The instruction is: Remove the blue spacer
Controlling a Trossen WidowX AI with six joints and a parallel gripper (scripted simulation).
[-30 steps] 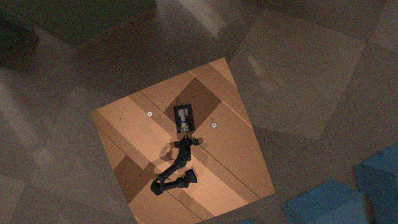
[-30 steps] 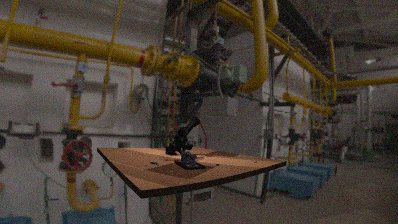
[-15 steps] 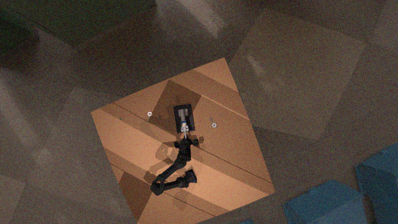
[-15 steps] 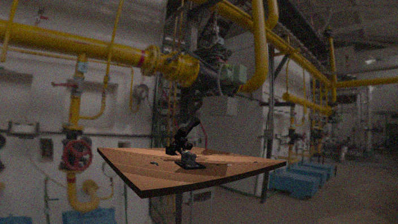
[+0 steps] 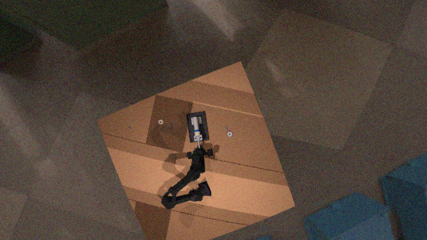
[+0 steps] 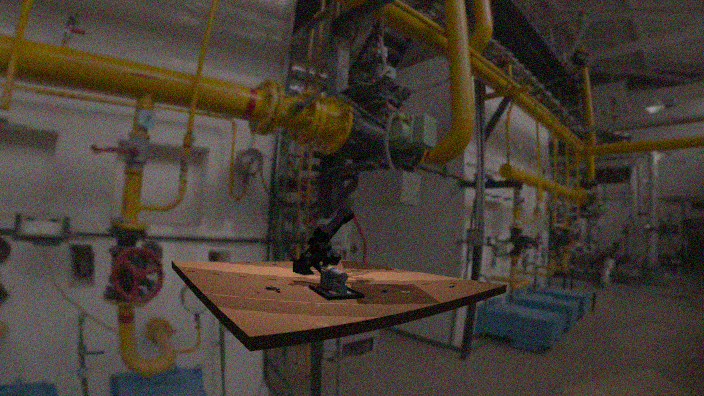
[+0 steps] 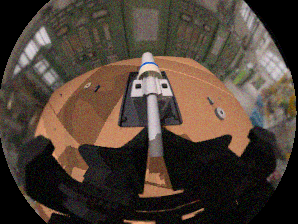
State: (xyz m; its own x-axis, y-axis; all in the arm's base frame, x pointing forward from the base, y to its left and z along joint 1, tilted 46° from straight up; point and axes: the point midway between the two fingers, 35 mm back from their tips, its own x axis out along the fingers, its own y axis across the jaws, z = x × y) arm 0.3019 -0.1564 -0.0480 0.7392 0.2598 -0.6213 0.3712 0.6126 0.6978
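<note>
Now: gripper tip 3 cm short of the grey shaft, 2 cm below it and 1 cm to the left of it. Round my gripper tip: blue spacer: 10 cm ahead, 4 cm to the right, 2 cm above.
</note>
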